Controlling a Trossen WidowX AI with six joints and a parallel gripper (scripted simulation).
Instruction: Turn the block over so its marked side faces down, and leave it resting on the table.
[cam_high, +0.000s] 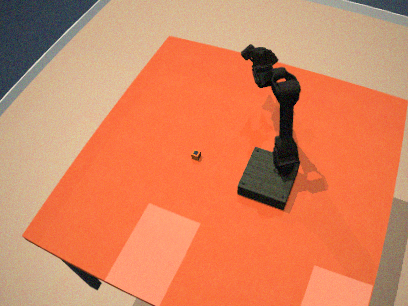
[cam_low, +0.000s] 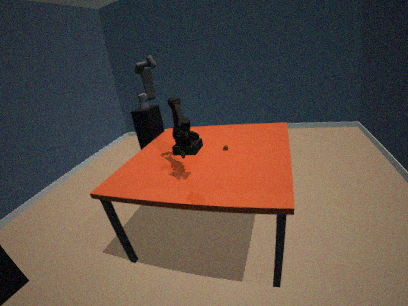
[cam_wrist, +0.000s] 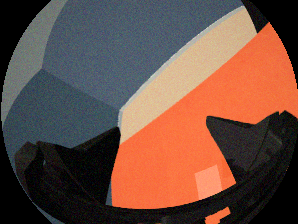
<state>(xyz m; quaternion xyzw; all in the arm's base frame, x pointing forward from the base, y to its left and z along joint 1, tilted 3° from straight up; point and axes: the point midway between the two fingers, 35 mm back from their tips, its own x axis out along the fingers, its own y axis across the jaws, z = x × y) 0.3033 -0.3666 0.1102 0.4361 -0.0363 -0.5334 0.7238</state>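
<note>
My gripper tip is now 4 cm short of the orange block, 48 cm to the right of it and 17 cm above it.
</note>
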